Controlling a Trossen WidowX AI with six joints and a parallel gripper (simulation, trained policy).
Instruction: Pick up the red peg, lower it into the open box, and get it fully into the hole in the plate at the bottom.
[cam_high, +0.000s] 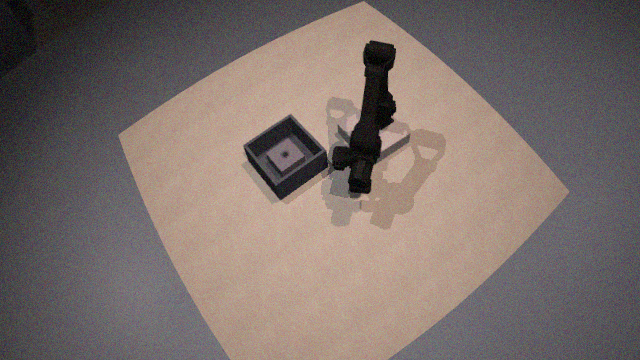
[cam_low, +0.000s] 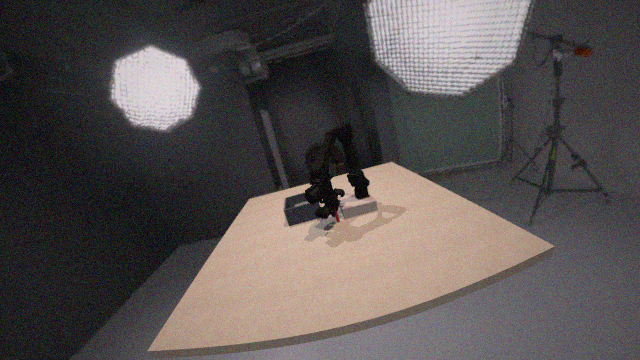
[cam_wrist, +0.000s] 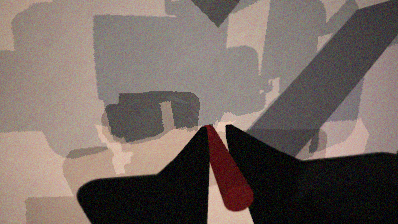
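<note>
Right now the grey plate is 150 mm ahead of my gripper tip, 180 mm to the right of it and 10 mm above it. Also, from my gripper tip: dark box: 150 mm ahead, 180 mm to the right, 10 mm below; red peg: 10 mm behind, 10 mm to the left, 10 mm above.
</note>
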